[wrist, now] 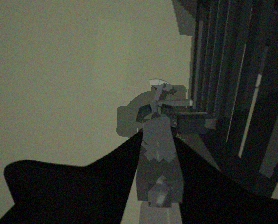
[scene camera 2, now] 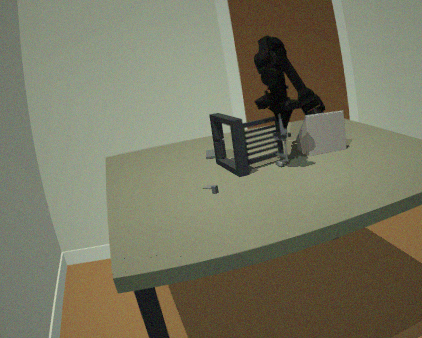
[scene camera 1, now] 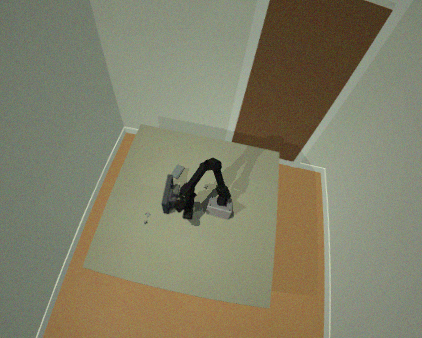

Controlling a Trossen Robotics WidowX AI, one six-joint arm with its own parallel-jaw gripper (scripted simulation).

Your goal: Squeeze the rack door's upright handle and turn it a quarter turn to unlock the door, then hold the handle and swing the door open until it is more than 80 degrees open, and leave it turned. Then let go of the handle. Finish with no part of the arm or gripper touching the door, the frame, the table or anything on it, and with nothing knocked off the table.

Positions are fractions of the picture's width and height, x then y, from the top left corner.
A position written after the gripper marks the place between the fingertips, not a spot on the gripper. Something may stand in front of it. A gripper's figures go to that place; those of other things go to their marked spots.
The gripper (wrist: 0.57, 0.62): 0.11 m from the lens. A small grey handle part (wrist: 0.61, 0.77) is 0.07 m from the lens.
